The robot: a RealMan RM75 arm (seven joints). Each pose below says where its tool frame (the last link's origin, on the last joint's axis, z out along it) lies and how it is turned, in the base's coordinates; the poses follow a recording.
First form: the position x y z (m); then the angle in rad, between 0 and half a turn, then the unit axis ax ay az.
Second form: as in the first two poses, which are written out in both.
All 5 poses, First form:
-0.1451 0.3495 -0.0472 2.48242 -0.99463 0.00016 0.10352
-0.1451 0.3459 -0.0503 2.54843 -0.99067 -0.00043 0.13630
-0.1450 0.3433 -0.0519 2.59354 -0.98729 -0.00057 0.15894
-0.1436 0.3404 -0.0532 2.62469 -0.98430 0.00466 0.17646
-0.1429 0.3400 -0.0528 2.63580 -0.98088 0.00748 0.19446
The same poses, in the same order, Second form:
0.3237 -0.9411 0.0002 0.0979 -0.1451 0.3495 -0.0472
0.2923 -0.9474 -0.0004 0.1303 -0.1451 0.3459 -0.0503
0.2706 -0.9505 -0.0005 0.1530 -0.1450 0.3433 -0.0519
0.2556 -0.9516 0.0045 0.1706 -0.1436 0.3404 -0.0532
0.2502 -0.9497 0.0072 0.1883 -0.1429 0.3400 -0.0528

